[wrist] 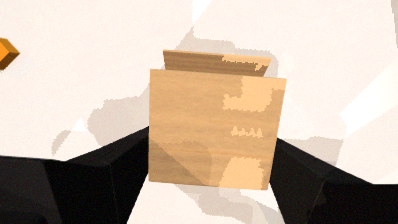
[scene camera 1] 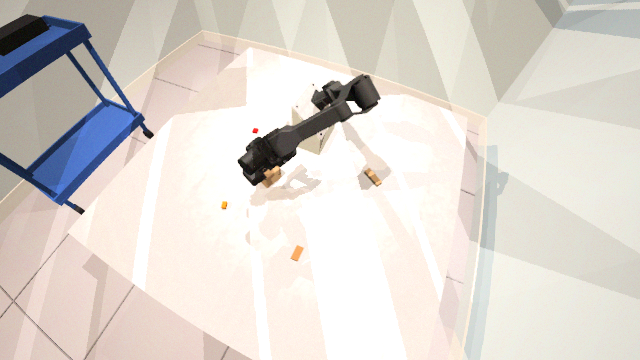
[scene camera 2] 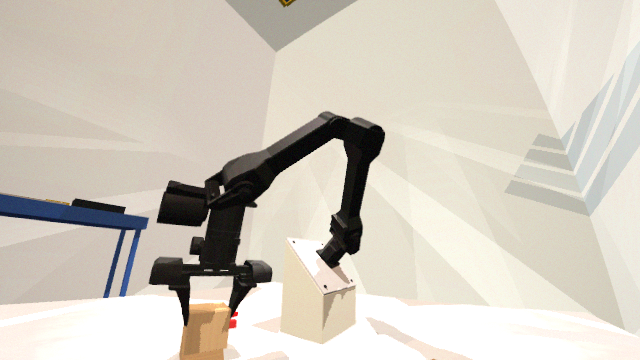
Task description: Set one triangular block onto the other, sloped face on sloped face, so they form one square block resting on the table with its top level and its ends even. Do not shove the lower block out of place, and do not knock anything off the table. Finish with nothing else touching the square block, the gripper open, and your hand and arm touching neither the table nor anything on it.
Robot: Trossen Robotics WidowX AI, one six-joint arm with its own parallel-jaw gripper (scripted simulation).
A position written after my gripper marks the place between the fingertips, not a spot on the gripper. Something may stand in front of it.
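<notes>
My gripper [scene camera 2: 207, 322] [wrist: 209, 135] holds a triangular block [scene camera 2: 208, 324]. A triangular block [wrist: 178, 60] is seen as well.
</notes>
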